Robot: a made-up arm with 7 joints. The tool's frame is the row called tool. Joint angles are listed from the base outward. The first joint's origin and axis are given. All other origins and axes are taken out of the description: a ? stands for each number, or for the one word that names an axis. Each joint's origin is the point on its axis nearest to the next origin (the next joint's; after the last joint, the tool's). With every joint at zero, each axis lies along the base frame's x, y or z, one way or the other. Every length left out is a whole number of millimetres.
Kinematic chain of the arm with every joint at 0, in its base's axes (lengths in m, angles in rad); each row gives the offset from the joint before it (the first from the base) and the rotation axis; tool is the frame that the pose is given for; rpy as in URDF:
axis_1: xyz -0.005 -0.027 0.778 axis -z
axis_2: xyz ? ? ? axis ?
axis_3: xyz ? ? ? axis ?
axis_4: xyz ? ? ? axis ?
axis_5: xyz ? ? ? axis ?
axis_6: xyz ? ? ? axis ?
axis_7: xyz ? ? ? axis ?
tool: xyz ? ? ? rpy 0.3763 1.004 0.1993
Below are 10 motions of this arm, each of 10 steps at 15 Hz.
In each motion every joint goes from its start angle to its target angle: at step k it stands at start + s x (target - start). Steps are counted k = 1, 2, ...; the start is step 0. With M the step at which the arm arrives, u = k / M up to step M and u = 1 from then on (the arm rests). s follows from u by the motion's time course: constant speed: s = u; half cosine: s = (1 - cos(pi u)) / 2; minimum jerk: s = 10 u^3 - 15 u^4 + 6 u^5.
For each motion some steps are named. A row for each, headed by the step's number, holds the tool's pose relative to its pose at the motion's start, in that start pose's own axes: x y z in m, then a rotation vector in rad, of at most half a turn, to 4 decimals.
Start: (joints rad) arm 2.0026 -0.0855 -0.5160 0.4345 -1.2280 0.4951 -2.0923
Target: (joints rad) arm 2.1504 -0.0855 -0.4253 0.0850 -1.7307 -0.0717 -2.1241
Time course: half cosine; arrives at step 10
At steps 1, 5, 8, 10:
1: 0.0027 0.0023 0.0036 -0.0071 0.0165 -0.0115
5: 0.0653 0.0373 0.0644 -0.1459 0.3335 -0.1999
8: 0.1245 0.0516 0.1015 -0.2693 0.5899 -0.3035
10: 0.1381 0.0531 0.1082 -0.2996 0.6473 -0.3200

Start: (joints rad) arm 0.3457 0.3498 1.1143 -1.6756 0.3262 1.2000 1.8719
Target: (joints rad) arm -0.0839 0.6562 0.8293 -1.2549 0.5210 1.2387 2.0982
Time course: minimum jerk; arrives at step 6
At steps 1, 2, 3, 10:
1: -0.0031 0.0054 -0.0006 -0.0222 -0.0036 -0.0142
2: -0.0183 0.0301 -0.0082 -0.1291 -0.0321 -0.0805
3: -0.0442 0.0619 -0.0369 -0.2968 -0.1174 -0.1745
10: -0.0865 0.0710 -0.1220 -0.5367 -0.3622 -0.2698

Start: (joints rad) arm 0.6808 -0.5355 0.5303 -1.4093 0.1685 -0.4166 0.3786
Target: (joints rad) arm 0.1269 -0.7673 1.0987 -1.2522 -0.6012 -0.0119 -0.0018
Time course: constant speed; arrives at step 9
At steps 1, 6, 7, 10:
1: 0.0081 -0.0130 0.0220 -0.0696 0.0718 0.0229
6: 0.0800 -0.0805 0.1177 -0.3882 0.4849 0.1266
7: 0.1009 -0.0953 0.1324 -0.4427 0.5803 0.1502
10: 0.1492 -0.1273 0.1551 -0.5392 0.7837 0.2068

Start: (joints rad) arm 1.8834 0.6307 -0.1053 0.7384 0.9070 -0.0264 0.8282
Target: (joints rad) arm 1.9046 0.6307 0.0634 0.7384 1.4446 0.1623 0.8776
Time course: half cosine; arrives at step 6
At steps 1, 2, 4, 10:
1: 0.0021 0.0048 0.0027 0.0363 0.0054 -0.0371
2: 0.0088 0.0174 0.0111 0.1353 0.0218 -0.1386
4: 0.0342 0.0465 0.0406 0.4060 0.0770 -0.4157
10: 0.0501 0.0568 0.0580 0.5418 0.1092 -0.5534

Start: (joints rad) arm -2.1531 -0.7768 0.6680 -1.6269 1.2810 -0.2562 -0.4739
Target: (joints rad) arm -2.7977 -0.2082 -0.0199 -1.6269 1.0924 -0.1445 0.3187
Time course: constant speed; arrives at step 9
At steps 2, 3, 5, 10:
2: 0.1222 -0.0308 0.0158 0.1837 0.2925 -0.0831
3: 0.1843 -0.0494 0.0119 0.2732 0.4413 -0.1399
5: 0.3049 -0.0908 -0.0214 0.4406 0.7432 -0.2819
10: 0.4961 -0.1756 -0.1866 0.6870 1.3627 -0.6643

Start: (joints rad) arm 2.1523 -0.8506 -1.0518 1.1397 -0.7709 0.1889 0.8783
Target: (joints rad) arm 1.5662 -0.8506 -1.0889 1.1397 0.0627 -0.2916 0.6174
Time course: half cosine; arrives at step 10
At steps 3, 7, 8, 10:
3: 0.0114 -0.0199 -0.0569 0.0494 -0.1448 0.0336
7: 0.0830 -0.0892 -0.2153 0.1420 -0.6332 0.1630
8: 0.1036 -0.1037 -0.2422 0.1524 -0.7346 0.1911
10: 0.1233 -0.1164 -0.2640 0.1601 -0.8239 0.2157

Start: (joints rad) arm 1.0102 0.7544 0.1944 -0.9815 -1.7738 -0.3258 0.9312
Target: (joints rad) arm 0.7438 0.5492 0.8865 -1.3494 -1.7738 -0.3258 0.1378
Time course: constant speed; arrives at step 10
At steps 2, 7, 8, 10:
2: 0.0018 0.0762 -0.0079 -0.2193 0.0120 -0.0538
7: 0.0317 0.2516 -0.0553 -0.7474 0.1353 -0.2097
8: 0.0419 0.2825 -0.0686 -0.8458 0.1765 -0.2444
10: 0.0663 0.3390 -0.0980 -1.0311 0.2760 -0.3168

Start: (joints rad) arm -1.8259 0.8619 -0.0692 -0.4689 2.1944 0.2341 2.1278
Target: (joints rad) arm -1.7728 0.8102 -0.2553 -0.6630 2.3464 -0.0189 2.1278
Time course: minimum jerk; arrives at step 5
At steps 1, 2, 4, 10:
1: -0.0009 0.0051 0.0011 -0.0008 0.0073 -0.0044
2: -0.0048 0.0283 0.0049 -0.0028 0.0376 -0.0252
4: -0.0120 0.0847 0.0071 0.0023 0.0932 -0.0807
10: -0.0125 0.0899 0.0068 0.0034 0.0971 -0.0860

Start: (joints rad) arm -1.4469 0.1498 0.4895 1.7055 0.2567 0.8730 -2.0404
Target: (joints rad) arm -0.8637 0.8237 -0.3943 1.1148 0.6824 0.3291 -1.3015
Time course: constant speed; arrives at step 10
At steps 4, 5, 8, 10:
4: -0.0126 0.1221 0.0891 0.3283 -0.0966 -0.4582
5: -0.0202 0.1493 0.1136 0.3976 -0.0986 -0.5628
8: -0.0520 0.2217 0.1800 0.5320 -0.0711 -0.8601
10: -0.0799 0.2636 0.2098 0.5429 -0.0496 -1.0417

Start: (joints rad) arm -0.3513 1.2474 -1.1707 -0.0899 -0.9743 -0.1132 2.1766
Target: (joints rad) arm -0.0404 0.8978 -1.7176 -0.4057 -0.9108 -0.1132 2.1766
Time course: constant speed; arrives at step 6
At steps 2, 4, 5, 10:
2: -0.0449 -0.1198 -0.0547 -0.0476 -0.0678 0.2613
4: -0.0628 -0.2326 -0.1122 -0.1039 -0.1361 0.5036
5: -0.0632 -0.2840 -0.1411 -0.1363 -0.1696 0.6163
10: -0.0591 -0.3310 -0.1698 -0.1719 -0.2022 0.7227

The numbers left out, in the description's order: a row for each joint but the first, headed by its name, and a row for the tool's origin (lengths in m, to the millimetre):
axis_2: xyz -0.03 -0.003 0, axis +y
axis_3: xyz 0.02 0 0.428, axis -z
axis_4: xyz -0.006 -0.04 0, axis +y
axis_5: xyz 0.025 0 0.213, axis -z
axis_6: xyz -0.016 0.028 0, axis +y
axis_7: xyz -0.003 0 0.156, axis -z
tool: xyz -0.022 -0.029 0

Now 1 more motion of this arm.
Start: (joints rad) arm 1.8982 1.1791 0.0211 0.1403 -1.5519 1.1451 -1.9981
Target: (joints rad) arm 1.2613 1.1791 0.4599 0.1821 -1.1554 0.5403 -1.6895
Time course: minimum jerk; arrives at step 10
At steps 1, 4, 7, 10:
1: -0.0031 -0.0001 0.0007 0.0023 -0.0058 -0.0037
4: -0.1097 -0.0132 0.0242 0.1261 -0.2065 -0.1455
7: -0.2557 -0.0749 0.0715 0.4911 -0.4606 -0.4247
10: -0.2924 -0.1046 0.0908 0.6362 -0.5066 -0.5231

